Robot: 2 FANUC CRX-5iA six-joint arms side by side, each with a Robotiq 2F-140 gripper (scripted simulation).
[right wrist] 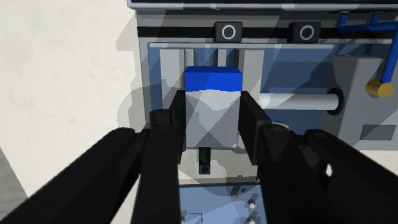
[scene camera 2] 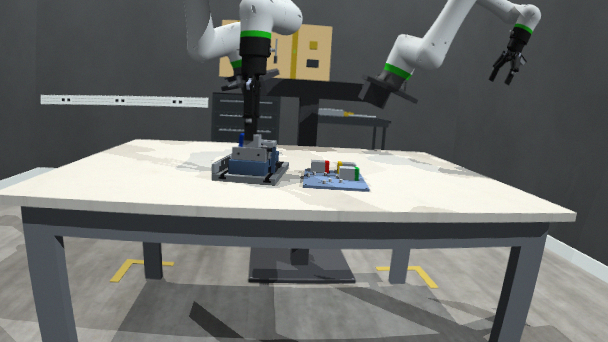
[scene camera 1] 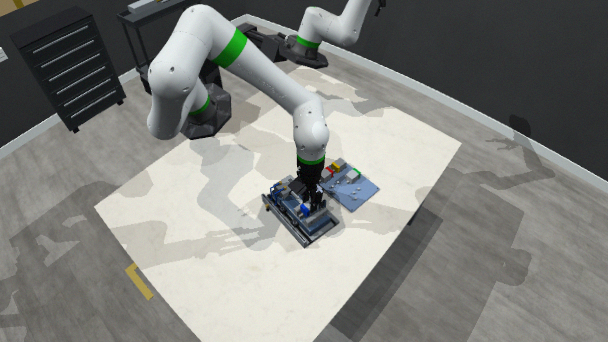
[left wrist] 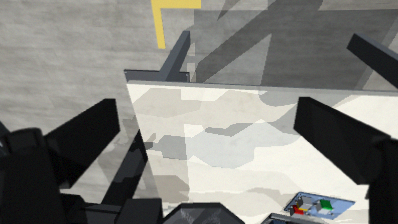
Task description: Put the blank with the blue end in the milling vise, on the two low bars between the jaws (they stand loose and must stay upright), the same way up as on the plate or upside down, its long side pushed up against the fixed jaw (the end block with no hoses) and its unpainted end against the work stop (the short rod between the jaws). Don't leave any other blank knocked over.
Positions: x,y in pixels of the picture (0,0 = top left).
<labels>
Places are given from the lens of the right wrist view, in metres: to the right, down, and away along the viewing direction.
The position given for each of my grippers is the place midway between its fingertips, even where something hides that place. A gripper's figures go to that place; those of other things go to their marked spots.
my right gripper (right wrist: 211,106): 0.01, -0.01, 0.17
blue-ended blank (right wrist: 212,93): 0.01, -0.01, 0.15
</labels>
